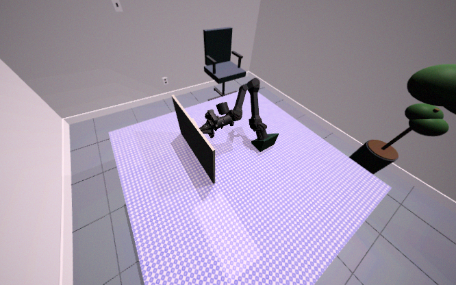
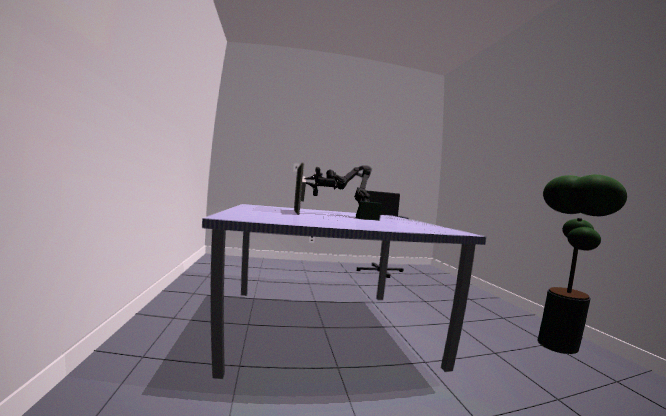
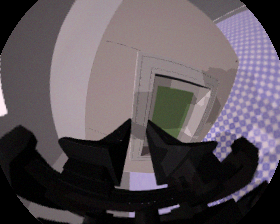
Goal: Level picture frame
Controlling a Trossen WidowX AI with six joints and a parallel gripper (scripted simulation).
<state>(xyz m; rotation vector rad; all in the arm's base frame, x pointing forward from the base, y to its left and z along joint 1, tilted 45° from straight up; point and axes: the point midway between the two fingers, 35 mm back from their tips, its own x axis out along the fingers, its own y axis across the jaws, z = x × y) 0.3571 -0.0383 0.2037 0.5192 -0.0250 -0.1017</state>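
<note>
My gripper tip is 5 cm above the picture frame, 1 cm to the left of it and 1 cm short of it. The rest, counted from my gripper tip: wall panel: 6 cm below, 2 cm to the right, 2 cm ahead.
</note>
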